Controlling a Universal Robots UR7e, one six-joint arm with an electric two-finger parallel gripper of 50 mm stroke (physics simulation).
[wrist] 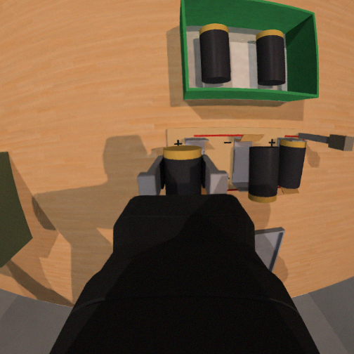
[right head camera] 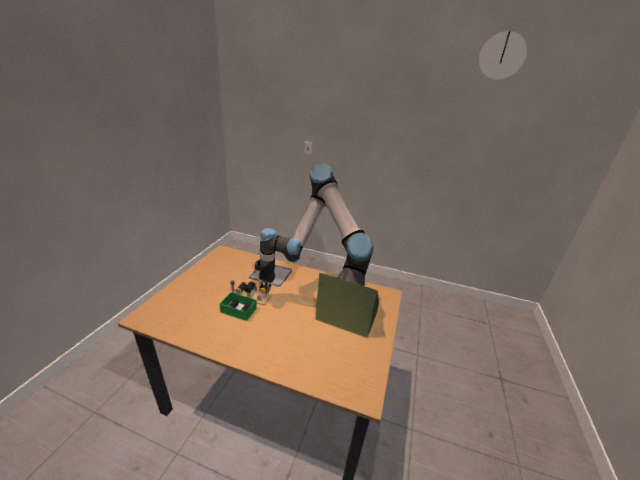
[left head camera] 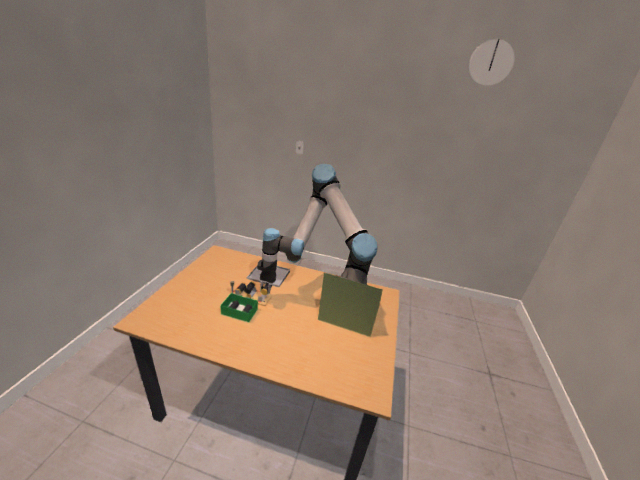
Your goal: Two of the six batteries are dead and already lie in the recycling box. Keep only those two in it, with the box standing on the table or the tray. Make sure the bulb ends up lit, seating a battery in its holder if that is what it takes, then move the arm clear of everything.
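Frame: origin at the arm's base, x ahead, y left, z up, level; centimetres.
Seen in the pictures: gripper, fingertip midpoint: (right head camera: 264, 291) (left head camera: 265, 292); arm's base, origin of the base link: (right head camera: 348, 288) (left head camera: 351, 288).
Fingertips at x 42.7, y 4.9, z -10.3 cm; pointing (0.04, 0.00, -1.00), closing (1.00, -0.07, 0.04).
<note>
Pixels of each thing's middle, then the offset from my fingertips to it. "pt": a spot on its surface instead.
- green recycling box, body centre: (left head camera: 239, 307) (right head camera: 238, 306) dz -3.2, dx +8.8, dy +11.7 cm
- small post, surface spot: (left head camera: 232, 285) (right head camera: 232, 284) pt dz +1.2, dx +17.1, dy +2.1 cm
- grey tray, body centre: (left head camera: 269, 273) (right head camera: 271, 273) dz -5.6, dx +6.4, dy -23.1 cm
My gripper (left head camera: 265, 288) (right head camera: 264, 288) (wrist: 182, 165) is shut on a black battery with a gold end (wrist: 183, 153), held over the left part of the holder board (wrist: 217, 155) in the wrist view. Its lower end is hidden. Two batteries (wrist: 263, 172) (wrist: 291, 165) are side by side at the board's right part, gold ends facing opposite ways; their seating is unclear. The green recycling box (left head camera: 235, 313) (right head camera: 235, 311) (wrist: 250, 95) stands on the table with two batteries (wrist: 215, 55) (wrist: 270, 59) lying apart inside. I cannot identify a lit bulb.
A grey stalk with a dark block (wrist: 340, 142) sticks out at the board's right end; a small post (left head camera: 232, 285) (right head camera: 232, 284) stands there in the head views. A grey tray (left head camera: 280, 276) (right head camera: 281, 275) lies behind the board. A dark green panel (left head camera: 349, 304) (right head camera: 346, 305) (wrist: 12, 210) stands near the arm's base.
</note>
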